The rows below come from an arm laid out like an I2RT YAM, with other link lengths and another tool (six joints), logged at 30 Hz.
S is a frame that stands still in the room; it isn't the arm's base.
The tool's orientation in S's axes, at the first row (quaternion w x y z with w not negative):
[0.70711, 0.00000, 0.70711, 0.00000]
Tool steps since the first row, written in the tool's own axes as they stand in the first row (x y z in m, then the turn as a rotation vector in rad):
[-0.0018, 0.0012, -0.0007, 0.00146, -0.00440, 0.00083]
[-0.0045, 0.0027, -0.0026, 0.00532, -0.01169, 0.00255]
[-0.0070, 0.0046, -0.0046, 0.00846, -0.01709, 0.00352]
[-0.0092, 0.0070, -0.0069, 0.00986, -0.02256, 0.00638]
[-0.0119, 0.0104, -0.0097, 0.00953, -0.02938, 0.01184]
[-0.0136, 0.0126, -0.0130, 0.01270, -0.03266, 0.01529]
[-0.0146, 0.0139, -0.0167, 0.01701, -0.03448, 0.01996]
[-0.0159, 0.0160, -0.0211, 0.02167, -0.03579, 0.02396]
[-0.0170, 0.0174, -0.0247, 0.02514, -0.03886, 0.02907]
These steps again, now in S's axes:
[-0.0007, 0.0012, 0.0018, 0.00083, -0.00440, -0.00146]
[-0.0026, 0.0027, 0.0045, 0.00255, -0.01169, -0.00532]
[-0.0046, 0.0046, 0.0070, 0.00352, -0.01709, -0.00846]
[-0.0069, 0.0070, 0.0092, 0.00638, -0.02256, -0.00986]
[-0.0097, 0.0104, 0.0119, 0.01184, -0.02938, -0.00953]
[-0.0130, 0.0126, 0.0136, 0.01529, -0.03266, -0.01270]
[-0.0167, 0.0139, 0.0146, 0.01996, -0.03448, -0.01701]
[-0.0211, 0.0160, 0.0159, 0.02396, -0.03579, -0.02167]
[-0.0247, 0.0174, 0.0170, 0.02907, -0.03886, -0.02514]

